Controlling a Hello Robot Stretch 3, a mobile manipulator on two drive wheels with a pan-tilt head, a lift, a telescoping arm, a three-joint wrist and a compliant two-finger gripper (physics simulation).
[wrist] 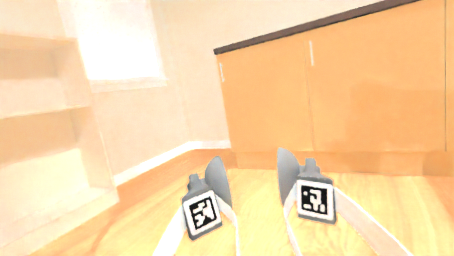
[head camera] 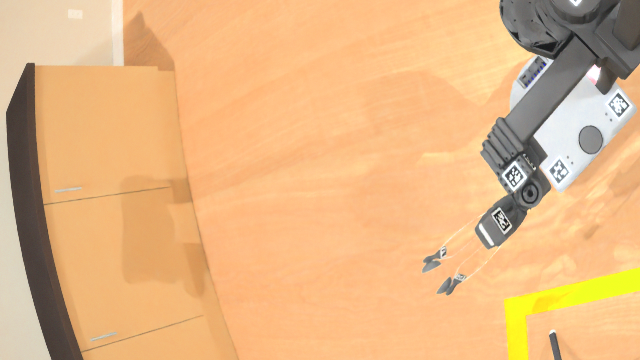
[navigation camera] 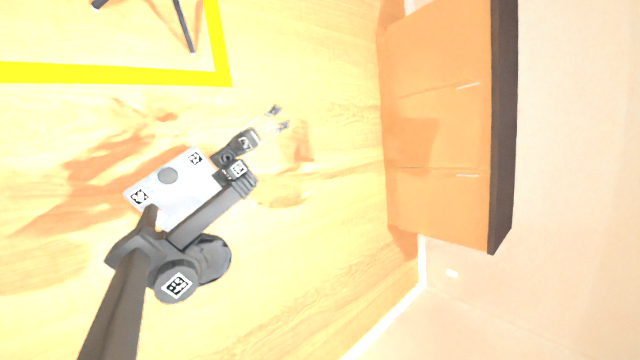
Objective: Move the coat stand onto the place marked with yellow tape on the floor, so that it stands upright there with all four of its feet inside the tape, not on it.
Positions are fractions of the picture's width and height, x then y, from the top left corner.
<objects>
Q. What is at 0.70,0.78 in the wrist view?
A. My gripper.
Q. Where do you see a wooden cabinet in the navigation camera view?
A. At 0.70,0.23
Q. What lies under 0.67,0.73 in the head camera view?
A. My gripper.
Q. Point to a wooden cabinet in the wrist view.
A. At 0.79,0.37
</objects>
